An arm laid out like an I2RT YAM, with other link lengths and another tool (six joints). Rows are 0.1 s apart.
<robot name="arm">
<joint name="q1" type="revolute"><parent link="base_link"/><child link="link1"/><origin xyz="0 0 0.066" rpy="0 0 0"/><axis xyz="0 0 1"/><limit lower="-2.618" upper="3.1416"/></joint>
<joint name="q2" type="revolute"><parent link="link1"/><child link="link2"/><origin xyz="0.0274 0.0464 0.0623" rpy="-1.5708 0 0"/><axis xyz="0 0 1"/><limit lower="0" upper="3.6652"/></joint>
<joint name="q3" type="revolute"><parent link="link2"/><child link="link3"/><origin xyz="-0.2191 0 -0.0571" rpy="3.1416 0 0"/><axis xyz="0 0 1"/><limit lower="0" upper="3.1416"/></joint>
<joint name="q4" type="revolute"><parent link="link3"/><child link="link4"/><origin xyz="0.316 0.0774 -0.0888" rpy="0 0 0"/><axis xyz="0 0 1"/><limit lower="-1.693" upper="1.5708"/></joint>
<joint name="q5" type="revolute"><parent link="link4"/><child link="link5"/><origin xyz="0.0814 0.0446 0.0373" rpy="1.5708 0 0"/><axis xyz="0 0 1"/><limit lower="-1.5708" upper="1.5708"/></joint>
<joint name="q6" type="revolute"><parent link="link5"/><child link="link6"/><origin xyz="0.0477 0 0.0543" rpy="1.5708 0 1.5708"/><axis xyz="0 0 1"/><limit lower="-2.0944" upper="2.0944"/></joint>
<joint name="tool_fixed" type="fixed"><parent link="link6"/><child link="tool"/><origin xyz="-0.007 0.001 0.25" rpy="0 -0.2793 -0.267"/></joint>
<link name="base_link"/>
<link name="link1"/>
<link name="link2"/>
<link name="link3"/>
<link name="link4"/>
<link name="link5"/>
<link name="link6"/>
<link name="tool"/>
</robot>
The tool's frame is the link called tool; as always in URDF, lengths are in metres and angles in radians.
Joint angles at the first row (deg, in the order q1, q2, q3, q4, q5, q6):
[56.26, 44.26, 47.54, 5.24, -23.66, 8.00]
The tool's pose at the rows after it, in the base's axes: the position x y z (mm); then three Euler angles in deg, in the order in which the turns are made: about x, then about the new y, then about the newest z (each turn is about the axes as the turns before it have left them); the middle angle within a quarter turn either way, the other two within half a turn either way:
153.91 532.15 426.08 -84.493 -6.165 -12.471
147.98 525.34 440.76 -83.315 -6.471 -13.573
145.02 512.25 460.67 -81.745 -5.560 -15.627
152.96 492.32 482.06 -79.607 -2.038 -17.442
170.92 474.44 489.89 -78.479 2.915 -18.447
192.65 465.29 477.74 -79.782 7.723 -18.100
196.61 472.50 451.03 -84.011 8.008 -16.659
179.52 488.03 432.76 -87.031 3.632 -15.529
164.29 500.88 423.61 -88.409 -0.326 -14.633
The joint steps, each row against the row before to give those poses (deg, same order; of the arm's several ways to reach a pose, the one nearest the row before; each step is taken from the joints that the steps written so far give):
[-0.02, -0.27, -0.12, 1.00, -0.22, 0.16]
[0.02, -1.51, 0.19, -0.07, -0.20, -0.19]
[-0.01, -2.75, -0.06, -0.51, 1.01, -0.91]
[0.03, -3.75, -0.46, -1.01, 3.73, -0.78]
[-0.02, -2.97, -0.87, -1.39, 5.00, -0.87]
[-0.01, -1.23, -0.70, -2.49, 4.57, -0.94]
[0.00, 0.98, 0.59, -3.95, -0.14, -1.04]
[-0.03, 1.93, 0.98, -1.95, -4.58, -0.28]
[0.03, 2.16, 0.98, -0.26, -3.95, 0.33]

